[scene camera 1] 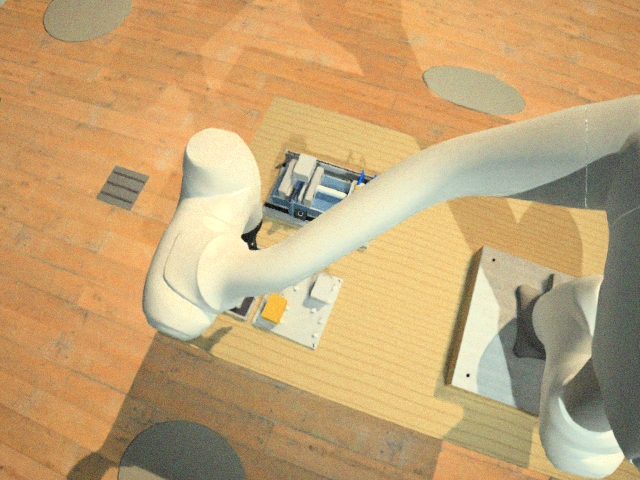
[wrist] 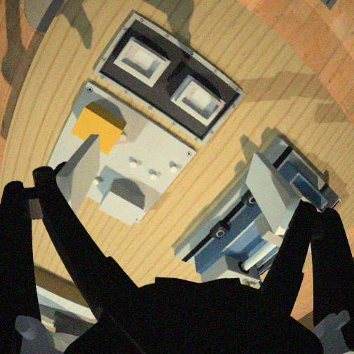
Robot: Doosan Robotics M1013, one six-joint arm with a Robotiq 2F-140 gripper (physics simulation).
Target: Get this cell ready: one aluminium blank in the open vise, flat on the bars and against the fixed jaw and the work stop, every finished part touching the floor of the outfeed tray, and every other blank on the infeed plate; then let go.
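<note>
My gripper is open and empty, high above the table between plate and vise; in the scene view the arm hides most of it. A grey blank stands up between the jaws of the vise; its seating cannot be told, and a finger pad covers that area in the wrist view. The pale infeed plate bears an orange block and a grey blank. Two pocketed finished parts lie apart in the dark-floored outfeed tray.
The tray lies beside the infeed plate, with the vise across a strip of wooden table. White pegs stand on the plate. The arm crosses above the vise's right part. A thick pale base plate is at the right.
</note>
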